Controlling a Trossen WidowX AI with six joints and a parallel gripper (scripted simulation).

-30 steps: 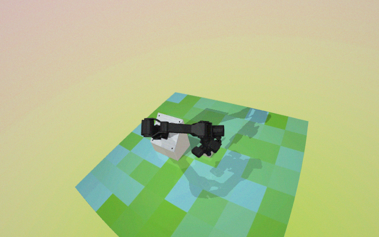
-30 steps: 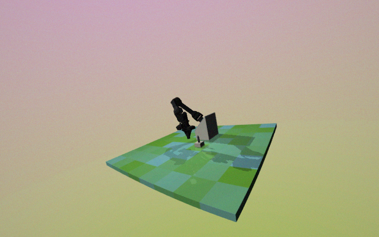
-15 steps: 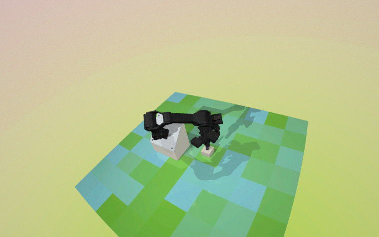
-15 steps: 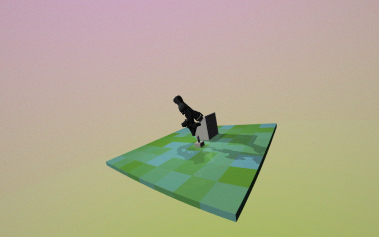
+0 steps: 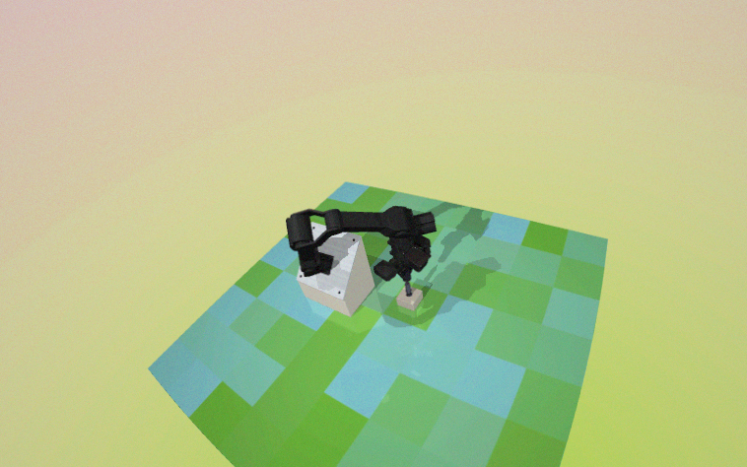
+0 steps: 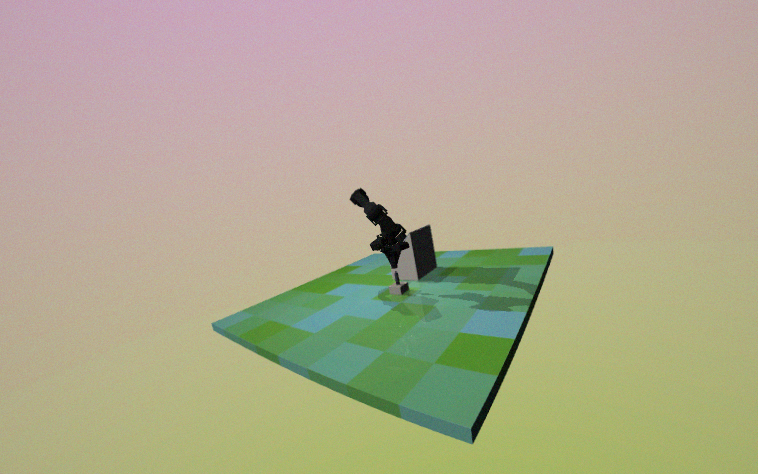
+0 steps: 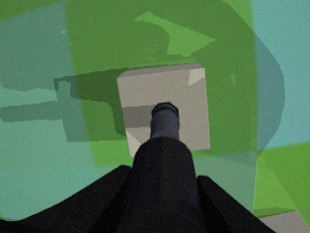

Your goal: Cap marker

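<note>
Now: the beige holder block 11 cm below my gripper tip. Round my gripper tip: black cap 1 cm above.
</note>
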